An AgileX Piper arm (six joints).
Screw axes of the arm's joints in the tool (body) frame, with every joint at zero. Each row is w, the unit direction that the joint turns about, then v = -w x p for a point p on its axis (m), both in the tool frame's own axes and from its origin. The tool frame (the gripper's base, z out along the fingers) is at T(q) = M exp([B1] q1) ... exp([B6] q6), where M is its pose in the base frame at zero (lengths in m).
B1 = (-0.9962, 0, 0.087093, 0.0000, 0.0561, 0.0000)
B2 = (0, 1, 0, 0.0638, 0.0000, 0.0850)
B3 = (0, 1, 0, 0.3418, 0.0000, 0.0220)
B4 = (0, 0, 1, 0.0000, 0.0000, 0.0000)
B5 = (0, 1, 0, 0.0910, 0.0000, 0.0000)
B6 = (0, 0, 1, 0.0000, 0.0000, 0.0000)
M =
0.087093 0 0.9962 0.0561
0 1 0 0.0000
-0.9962 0 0.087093 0.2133
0 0 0 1
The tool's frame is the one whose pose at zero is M.
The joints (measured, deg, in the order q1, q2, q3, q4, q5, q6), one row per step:
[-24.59, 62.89, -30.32, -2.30, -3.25, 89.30]
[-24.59, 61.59, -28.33, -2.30, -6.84, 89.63]
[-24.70, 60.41, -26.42, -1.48, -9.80, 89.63]
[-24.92, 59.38, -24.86, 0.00, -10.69, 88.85]
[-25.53, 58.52, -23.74, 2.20, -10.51, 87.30]
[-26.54, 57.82, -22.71, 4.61, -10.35, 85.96]
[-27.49, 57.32, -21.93, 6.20, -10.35, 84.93]
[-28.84, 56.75, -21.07, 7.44, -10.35, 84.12]
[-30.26, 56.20, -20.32, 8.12, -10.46, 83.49]
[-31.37, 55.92, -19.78, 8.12, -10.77, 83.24]
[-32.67, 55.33, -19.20, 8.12, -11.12, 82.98]
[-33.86, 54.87, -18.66, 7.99, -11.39, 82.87]
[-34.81, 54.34, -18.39, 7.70, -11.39, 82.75]
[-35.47, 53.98, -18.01, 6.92, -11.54, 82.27]
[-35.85, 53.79, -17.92, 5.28, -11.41, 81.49]
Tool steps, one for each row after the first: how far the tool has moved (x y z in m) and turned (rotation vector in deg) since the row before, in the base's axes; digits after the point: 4 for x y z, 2 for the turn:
[-0.0049, 0.0025, -0.0008, -0.87, -2.79, 0.00]
[-0.0052, 0.0019, -0.0017, -0.23, -2.34, -0.42]
[-0.0055, 0.0012, -0.0035, 0.36, -0.56, -0.68]
[-0.0054, -0.0005, -0.0034, 0.60, 0.21, -1.19]
[-0.0055, -0.0019, -0.0035, 0.97, 0.09, -1.76]
[-0.0043, -0.0019, -0.0026, 0.50, 0.08, -1.40]
[-0.0052, -0.0027, -0.0028, 0.42, 0.13, -1.70]
[-0.0050, -0.0028, -0.0021, 0.04, 0.10, -1.56]
[-0.0034, -0.0022, -0.0016, -0.24, 0.10, -1.06]
[-0.0043, -0.0023, -0.0007, -0.41, -0.15, -1.25]
[-0.0039, -0.0020, -0.0011, -0.30, -0.03, -1.12]
[-0.0031, -0.0014, 0.0002, -0.44, -0.01, -0.76]
[-0.0023, -0.0006, -0.0007, -0.99, 0.56, -0.11]
[-0.0009, -0.0001, -0.0001, -1.71, 1.28, 0.74]

